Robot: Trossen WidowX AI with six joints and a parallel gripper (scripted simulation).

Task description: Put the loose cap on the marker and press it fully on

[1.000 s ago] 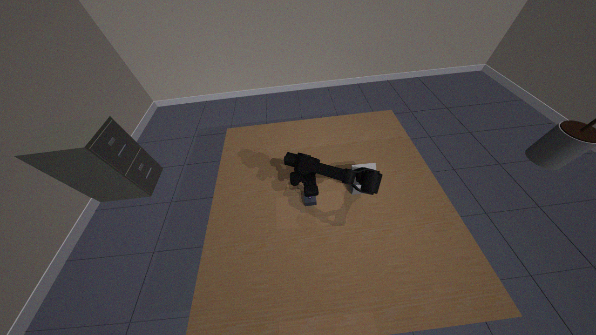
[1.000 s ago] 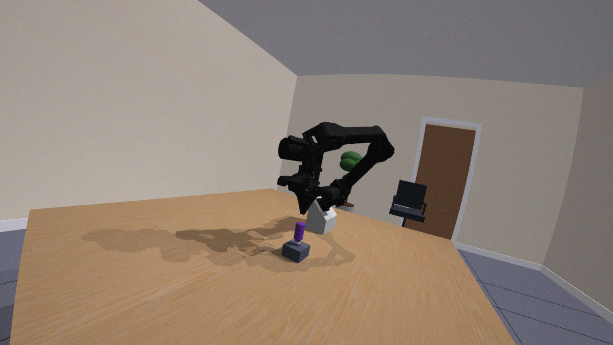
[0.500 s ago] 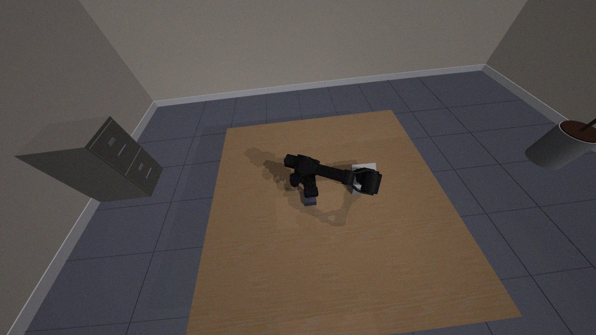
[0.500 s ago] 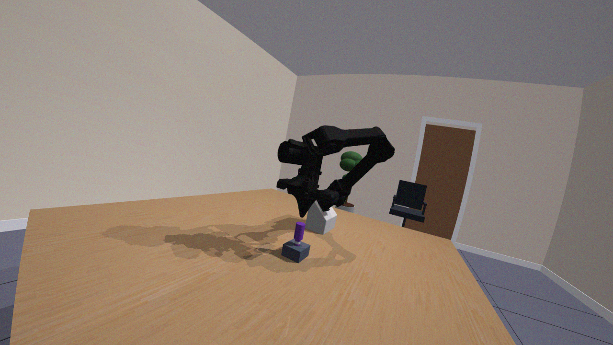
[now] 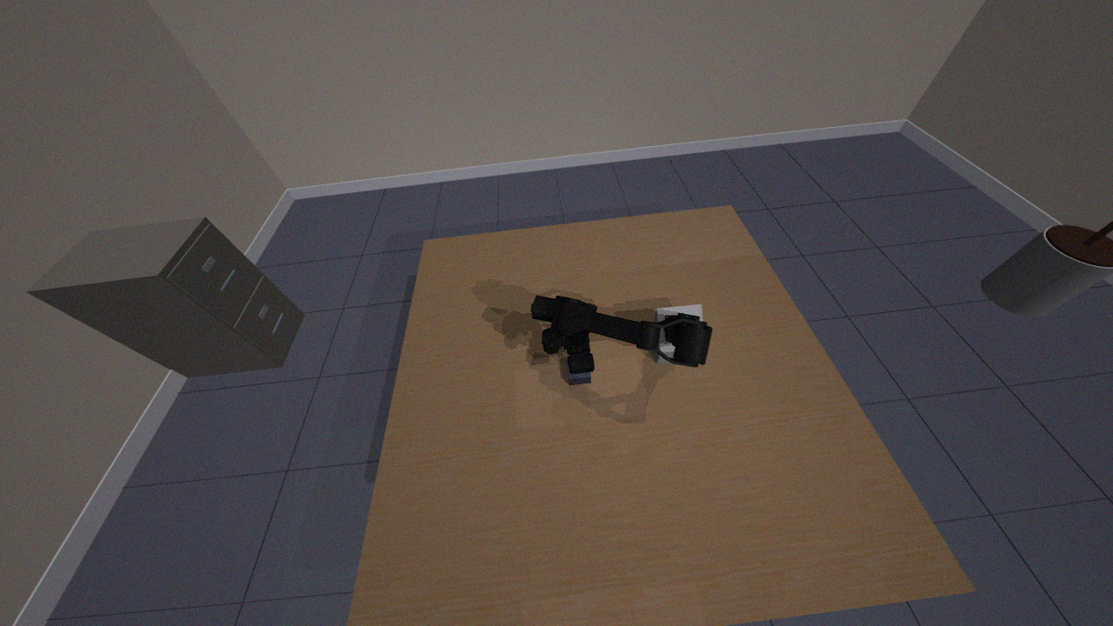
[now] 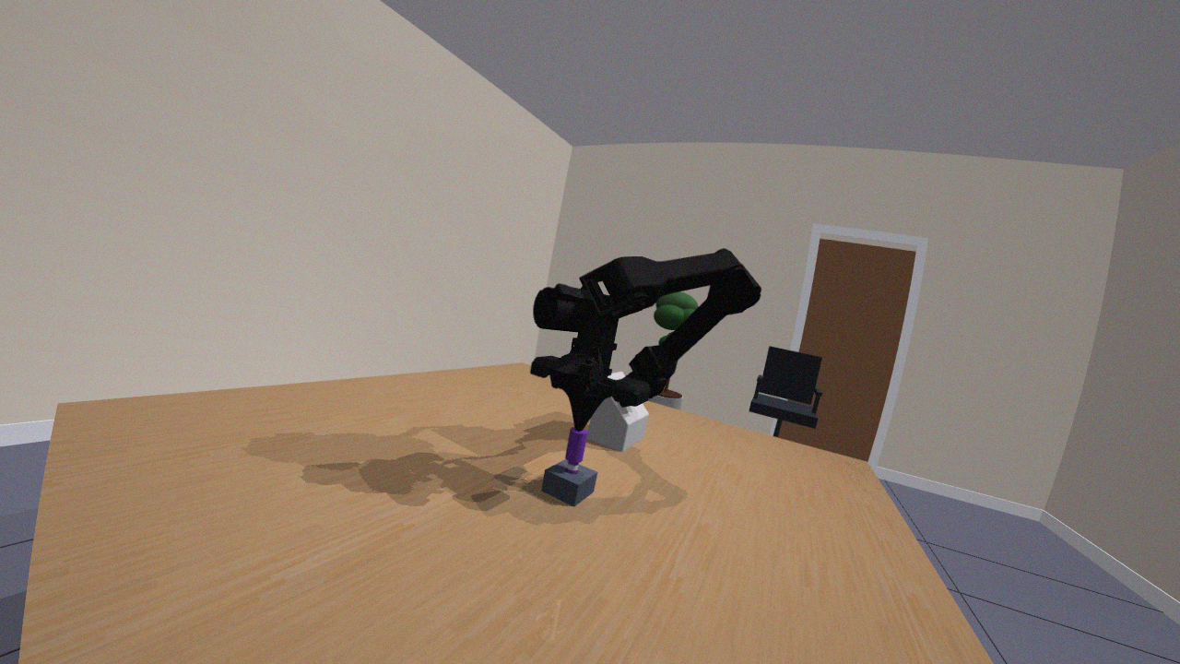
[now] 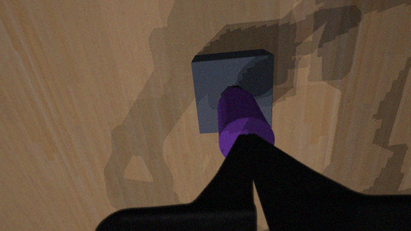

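Right now the purple marker cap is 3 cm below my gripper tip. Round my gripper tip: holder block (9 cm below).
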